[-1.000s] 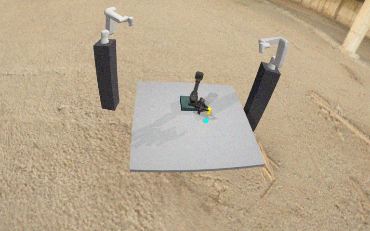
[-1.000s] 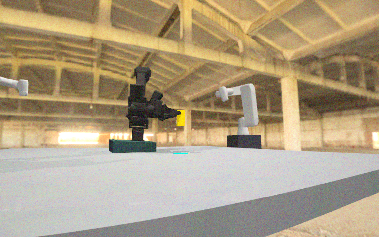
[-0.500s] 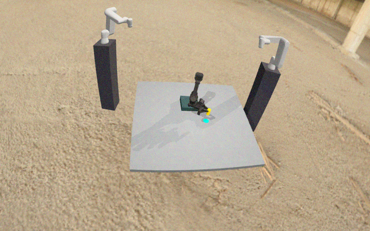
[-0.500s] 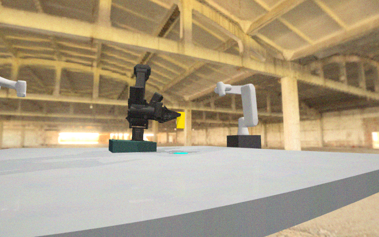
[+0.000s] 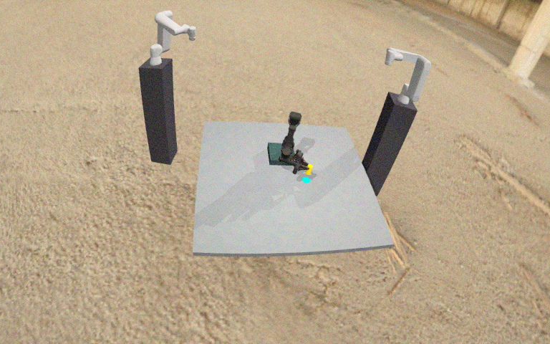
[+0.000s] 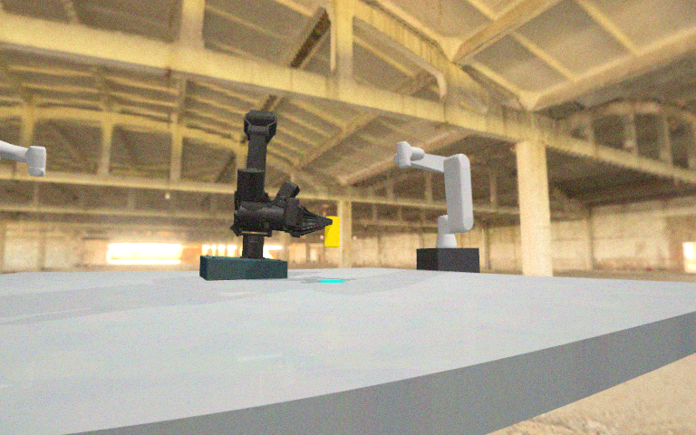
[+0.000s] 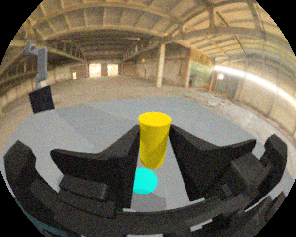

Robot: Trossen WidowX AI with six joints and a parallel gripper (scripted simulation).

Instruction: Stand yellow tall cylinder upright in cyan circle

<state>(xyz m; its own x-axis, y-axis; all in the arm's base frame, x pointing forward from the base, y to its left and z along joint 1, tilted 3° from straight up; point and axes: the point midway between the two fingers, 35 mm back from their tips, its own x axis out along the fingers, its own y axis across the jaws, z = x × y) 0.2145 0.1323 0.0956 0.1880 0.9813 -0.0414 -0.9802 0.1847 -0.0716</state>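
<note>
Right now the cyan circle is 1 cm behind my gripper tip and 13 cm below it. Round my gripper tip: yellow tall cylinder 2 cm below.
</note>
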